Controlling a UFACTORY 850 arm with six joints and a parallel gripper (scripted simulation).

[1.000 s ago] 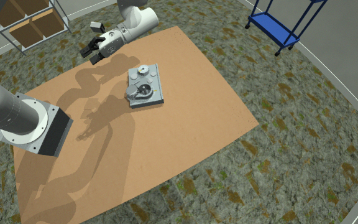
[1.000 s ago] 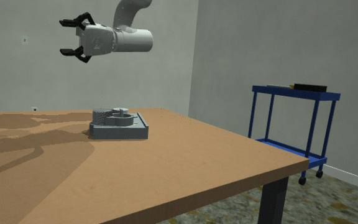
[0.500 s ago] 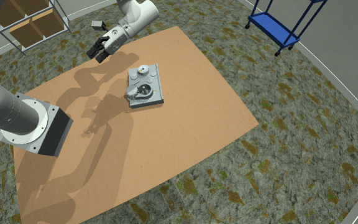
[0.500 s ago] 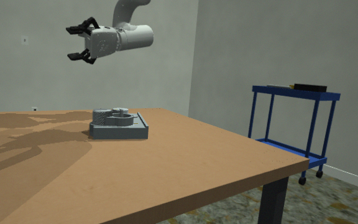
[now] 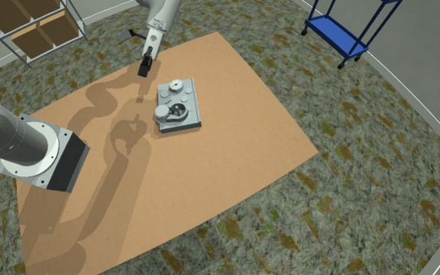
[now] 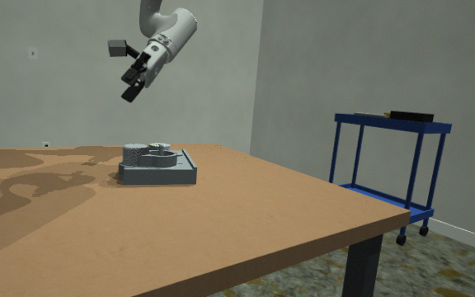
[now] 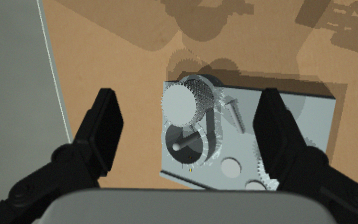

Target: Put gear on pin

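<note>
The loose gear lies 17 cm below my hand, 10 cm ahead of it and 1 cm to the left of it. Round my hand: grey pin: 18 cm below, 4 cm to the right, 2 cm ahead.
</note>
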